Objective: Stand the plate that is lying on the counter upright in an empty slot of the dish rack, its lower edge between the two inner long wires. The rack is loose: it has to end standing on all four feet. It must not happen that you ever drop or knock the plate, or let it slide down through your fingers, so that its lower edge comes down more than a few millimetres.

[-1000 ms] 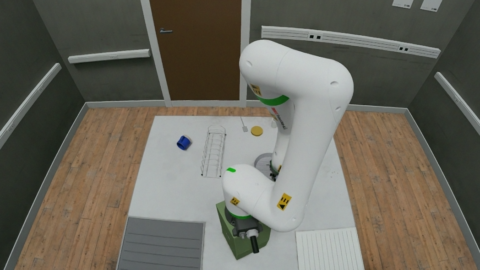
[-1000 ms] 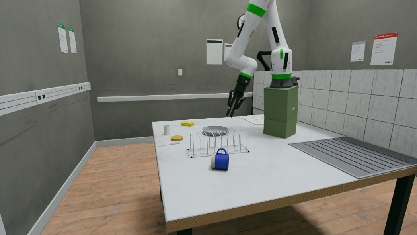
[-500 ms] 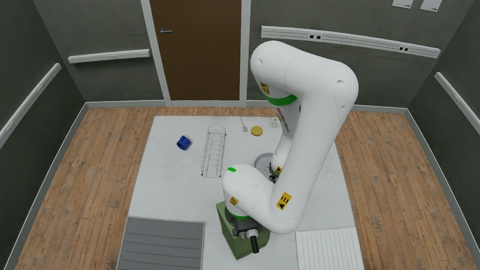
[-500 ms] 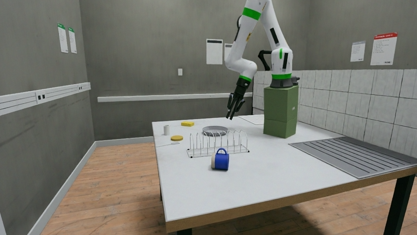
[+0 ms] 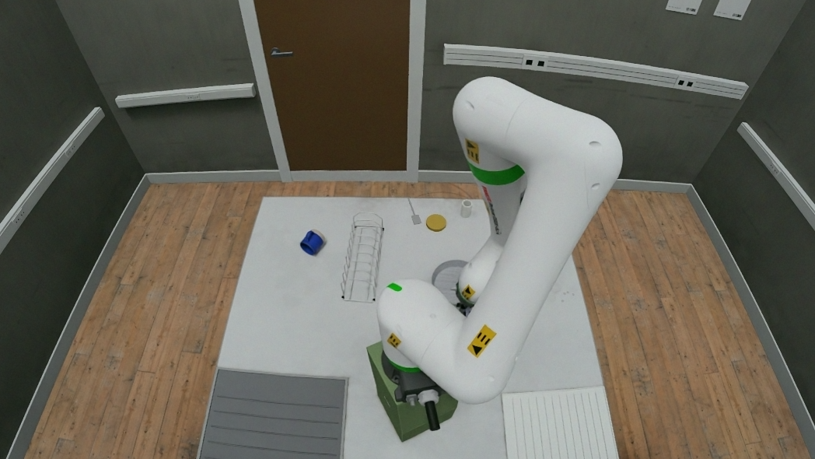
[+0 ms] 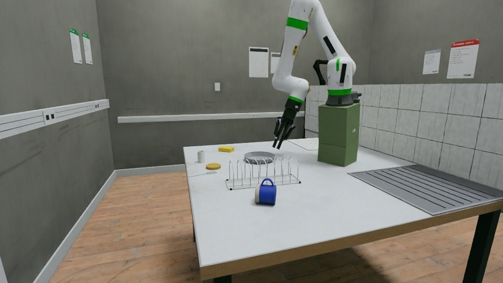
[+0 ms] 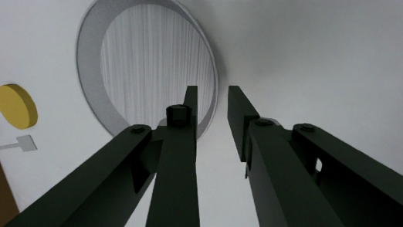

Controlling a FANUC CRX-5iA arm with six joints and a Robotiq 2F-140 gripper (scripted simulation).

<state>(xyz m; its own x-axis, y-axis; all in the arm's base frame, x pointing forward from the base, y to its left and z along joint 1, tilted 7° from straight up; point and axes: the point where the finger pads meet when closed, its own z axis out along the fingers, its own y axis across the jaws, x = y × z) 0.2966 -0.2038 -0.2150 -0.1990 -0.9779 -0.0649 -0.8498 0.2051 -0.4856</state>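
Right now my hand is 11 cm short of the grey plate, 2 cm to the left of it and 8 cm above it. The rest, counted from my hand: yellow disc: 41 cm ahead, 1 cm to the right, 9 cm below; then white cup: 44 cm ahead, 14 cm to the right, 8 cm below; then white ribbed mat: 56 cm behind, 21 cm to the right, 10 cm below.
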